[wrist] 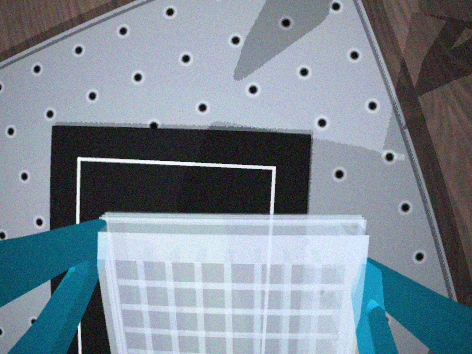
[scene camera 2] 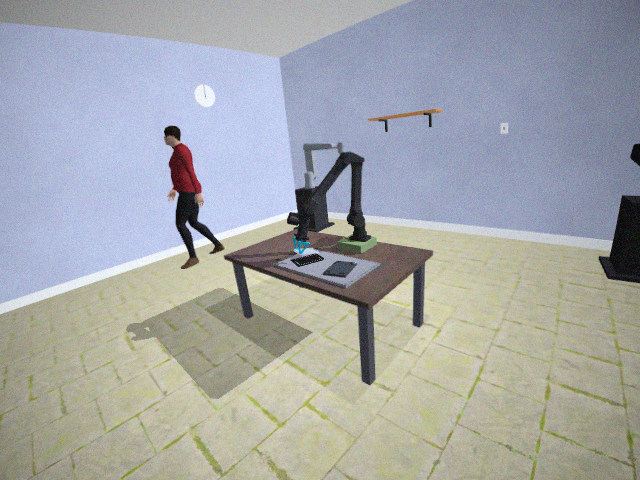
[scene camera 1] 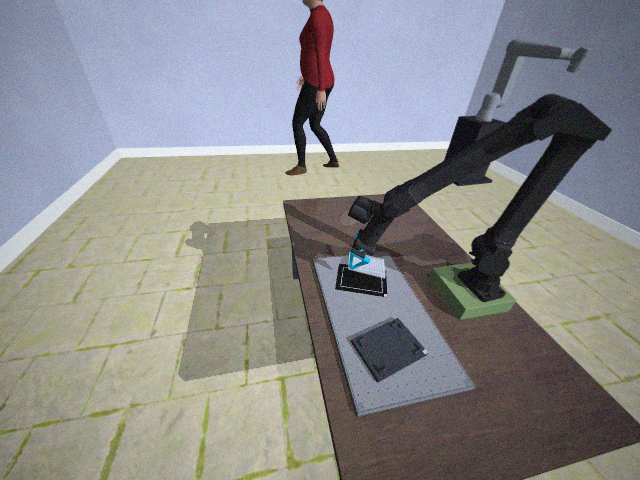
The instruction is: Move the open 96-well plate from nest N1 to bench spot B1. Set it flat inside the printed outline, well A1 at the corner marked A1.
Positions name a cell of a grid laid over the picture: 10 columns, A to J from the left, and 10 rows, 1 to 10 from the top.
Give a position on a well plate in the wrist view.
At D8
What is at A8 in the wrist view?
The gripper.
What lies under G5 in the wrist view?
A black mat.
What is the gripper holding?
A well plate.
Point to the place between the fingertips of the gripper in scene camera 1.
At F6
